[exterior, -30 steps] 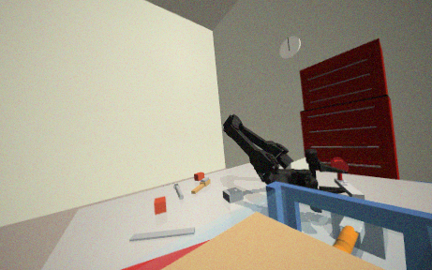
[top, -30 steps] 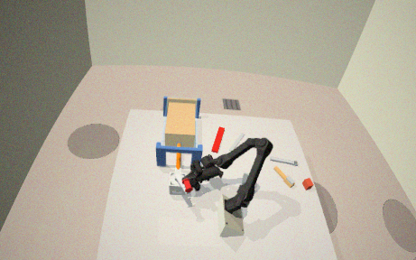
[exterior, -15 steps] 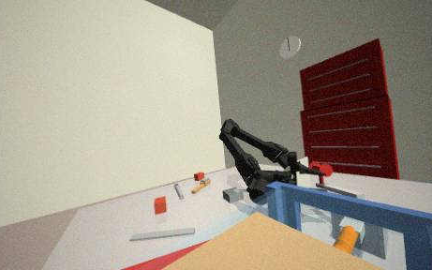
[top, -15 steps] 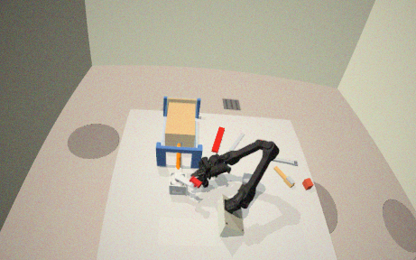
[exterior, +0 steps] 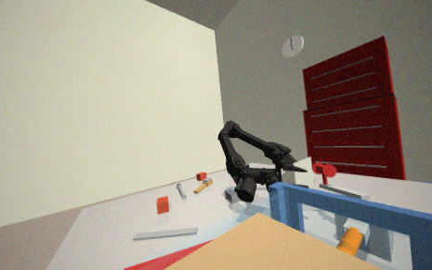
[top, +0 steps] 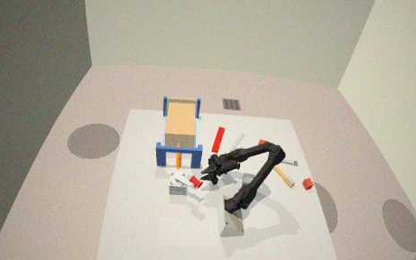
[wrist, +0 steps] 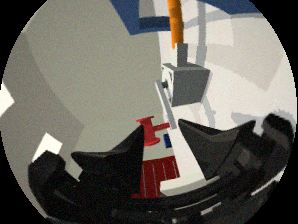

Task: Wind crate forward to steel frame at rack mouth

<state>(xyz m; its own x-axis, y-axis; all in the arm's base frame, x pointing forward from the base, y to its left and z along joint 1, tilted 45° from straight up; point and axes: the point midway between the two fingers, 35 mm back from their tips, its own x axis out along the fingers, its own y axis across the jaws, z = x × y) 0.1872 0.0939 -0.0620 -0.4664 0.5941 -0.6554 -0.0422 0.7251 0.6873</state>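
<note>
Right now my gripper tip is 6 cm to the right of the winch handle, 4 cm past it and 2 cm above it. Round my gripper tip: red knob (6 cm behind, 3 cm to the left, 1 cm above); blue frame (15 cm ahead, 13 cm to the left, 3 cm below); grey winch (11 cm to the left, 10 cm below, 2 cm behind).
</note>
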